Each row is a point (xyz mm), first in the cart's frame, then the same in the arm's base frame.
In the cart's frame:
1: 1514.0 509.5 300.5
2: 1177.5 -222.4 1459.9
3: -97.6 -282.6 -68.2
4: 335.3 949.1 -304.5
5: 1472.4 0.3 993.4
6: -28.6 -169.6 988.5
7: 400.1 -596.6 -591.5
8: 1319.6 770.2 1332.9
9: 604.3 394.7 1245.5
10: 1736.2 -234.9 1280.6
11: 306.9 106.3 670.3
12: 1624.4 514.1 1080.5
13: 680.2 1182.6 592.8
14: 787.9 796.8 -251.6
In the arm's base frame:
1: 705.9 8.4 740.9
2: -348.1 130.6 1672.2
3: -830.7 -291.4 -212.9
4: 245.0 427.0 -508.4
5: 160.2 -27.0 1405.8
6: -1083.9 319.2 622.1
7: -434.5 -970.3 -259.9
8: 337.7 808.8 1369.8
9: -383.6 695.9 1013.0
10: 137.3 -151.5 1843.3
11: -567.4 266.9 479.4
12: 522.4 377.2 1412.4
13: 323.9 962.5 319.6
14: 493.1 187.2 -174.1

